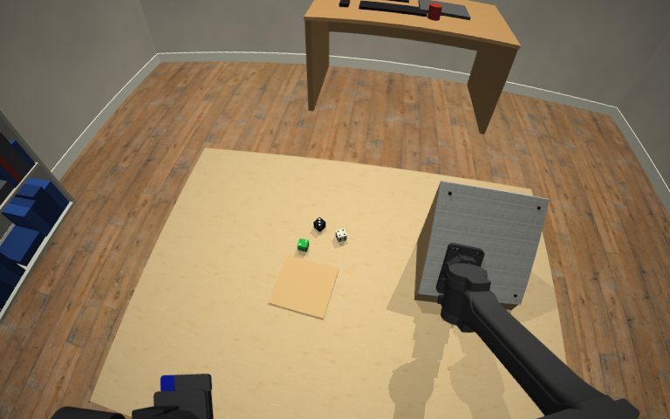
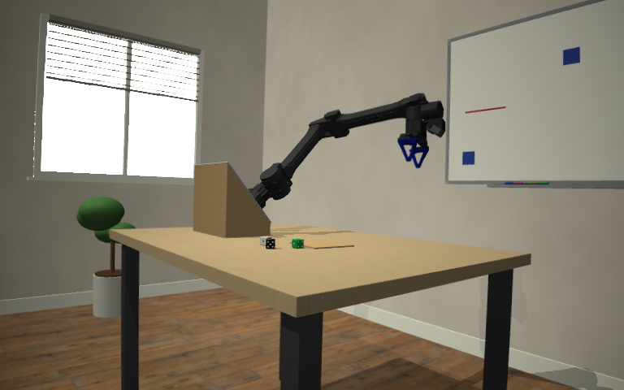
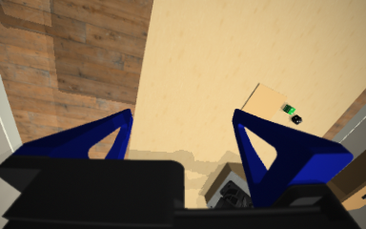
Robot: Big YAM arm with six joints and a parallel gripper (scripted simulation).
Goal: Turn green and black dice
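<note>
The green die lies 470 mm to the right of my hand, 260 mm below it and 10 mm behind it. Round my hand: black die 540 mm to the right, 260 mm below, 40 mm behind; then tan mat 360 mm to the right, 270 mm below, 40 mm behind; then white die 520 mm to the right, 260 mm below, 100 mm behind.
</note>
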